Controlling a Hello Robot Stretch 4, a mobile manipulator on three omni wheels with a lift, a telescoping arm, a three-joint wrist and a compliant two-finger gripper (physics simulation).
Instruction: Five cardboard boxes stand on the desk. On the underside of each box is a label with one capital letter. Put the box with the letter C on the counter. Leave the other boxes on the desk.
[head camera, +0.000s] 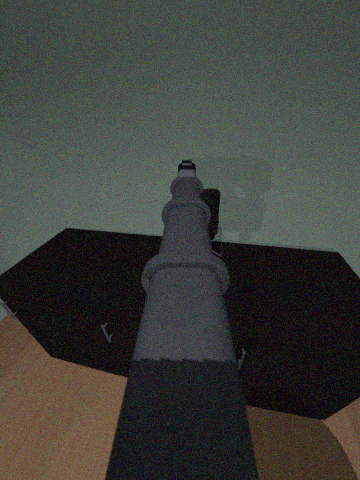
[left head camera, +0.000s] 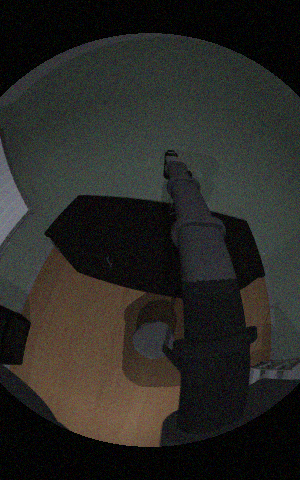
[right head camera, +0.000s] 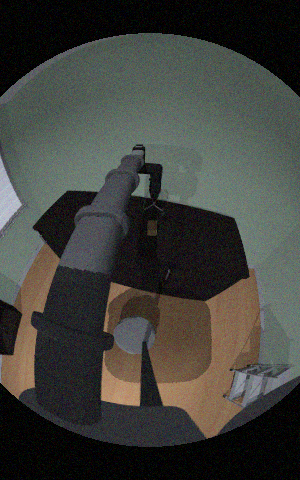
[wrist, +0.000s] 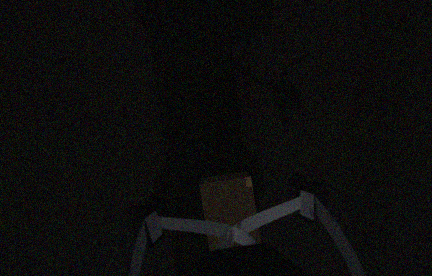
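Pixels of known places: gripper, fingertip midpoint: (right head camera: 152, 214) (wrist: 227, 199); robot's base at its link origin: (left head camera: 152, 338) (right head camera: 134, 333).
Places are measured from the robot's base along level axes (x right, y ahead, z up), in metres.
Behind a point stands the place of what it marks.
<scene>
A small brown cardboard box (right head camera: 152, 228) {x 0.095, y 0.657, z 0.933 m} (wrist: 227, 202) {x 0.087, y 0.708, z 0.933 m} stands on a black-topped unit (head camera: 300, 300) (left head camera: 125, 240) (right head camera: 200, 240) that looks like the counter. My gripper (right head camera: 154, 206) (wrist: 227, 199) {x 0.087, y 0.724, z 0.988 m} is open, with its pale fingertips spread wide. In the wrist view the box shows between and beyond the fingertips, apart from them. In the right head view the fingers are just behind the box. In the head view the gripper (head camera: 217, 252) shows partly beside the arm, and the arm hides the box. The label on the underside is hidden. The desk and the other boxes cannot be made out.
My long grey arm (head camera: 185, 310) {x 0.000, y 0.178, z 1.408 m} (left head camera: 206, 252) {x -0.009, y 0.179, z 1.408 m} (right head camera: 92, 245) {x 0.012, y 0.175, z 1.408 m} reaches over the black unit, which has small handles. A green wall rises behind it. A whitish rack (right head camera: 239, 386) {x 1.272, y -0.906, z 0.106 m} stands at the lower right. A dark object (left head camera: 12, 335) {x -1.984, y -0.602, z 0.073 m} (right head camera: 7, 327) {x -1.897, y -0.579, z 0.074 m} is at the left edge. The floor is wooden.
</scene>
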